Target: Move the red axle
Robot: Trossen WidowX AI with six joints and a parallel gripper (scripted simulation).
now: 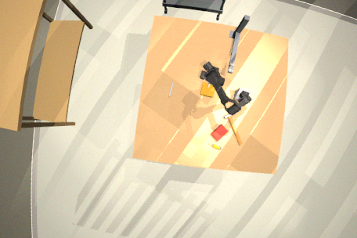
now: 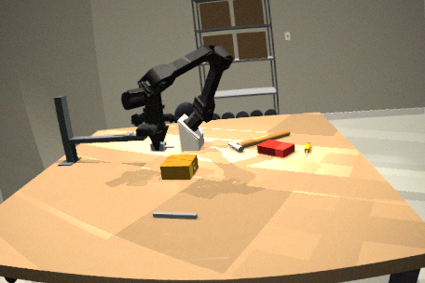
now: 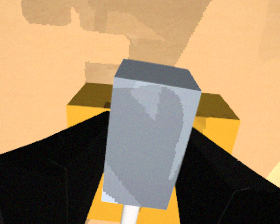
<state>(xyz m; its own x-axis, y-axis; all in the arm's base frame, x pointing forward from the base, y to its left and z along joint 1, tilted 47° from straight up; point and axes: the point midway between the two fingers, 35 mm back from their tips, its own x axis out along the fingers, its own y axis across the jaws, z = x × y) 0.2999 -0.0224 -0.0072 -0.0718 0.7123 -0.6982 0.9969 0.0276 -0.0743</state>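
My gripper tip is 10 mm past the yellow beam, 60 mm to the right of it and 70 mm above it. Round my gripper tip: grey block (20 mm to the left, 10 mm above); then red block (210 mm behind, 370 mm to the left, 80 mm below); then thin grey bar (280 mm ahead, 140 mm to the left, 90 mm below).
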